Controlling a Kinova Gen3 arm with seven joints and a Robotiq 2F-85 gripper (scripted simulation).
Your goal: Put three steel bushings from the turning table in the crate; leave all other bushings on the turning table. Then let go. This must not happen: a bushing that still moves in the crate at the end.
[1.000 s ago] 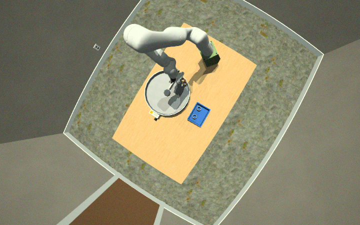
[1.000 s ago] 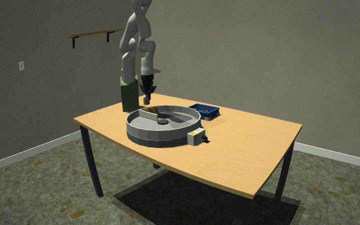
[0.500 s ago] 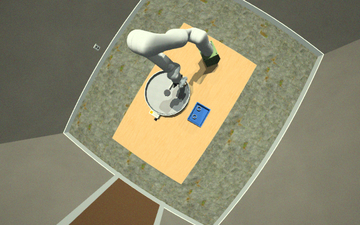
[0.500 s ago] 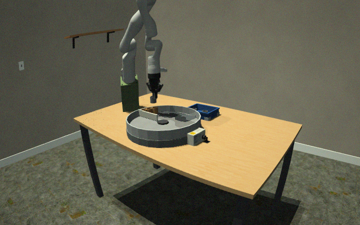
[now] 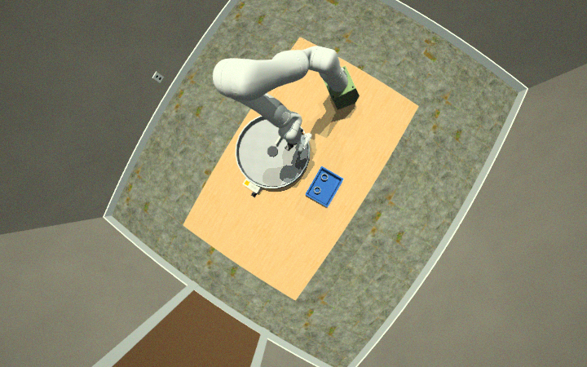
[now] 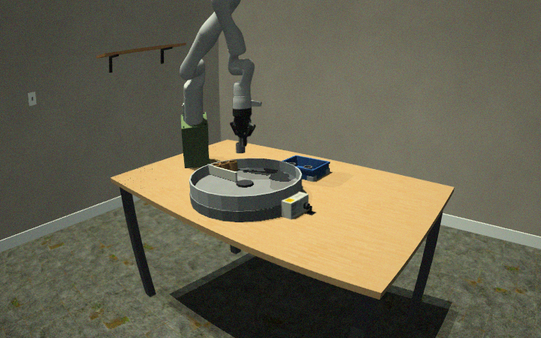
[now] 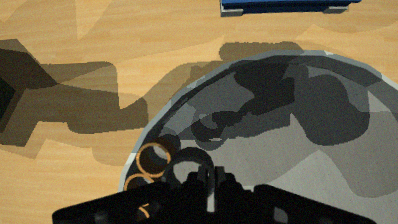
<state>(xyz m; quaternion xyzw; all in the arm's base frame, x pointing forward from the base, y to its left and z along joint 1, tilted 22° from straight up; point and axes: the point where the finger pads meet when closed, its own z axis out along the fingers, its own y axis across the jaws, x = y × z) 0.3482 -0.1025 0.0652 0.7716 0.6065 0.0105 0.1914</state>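
Right now my hand is 23 cm to the right of the blue crate, 17 cm short of it and 16 cm above it. The rest, counted from my hand: grey turning table (13 cm below, 12 cm to the right, 7 cm ahead).
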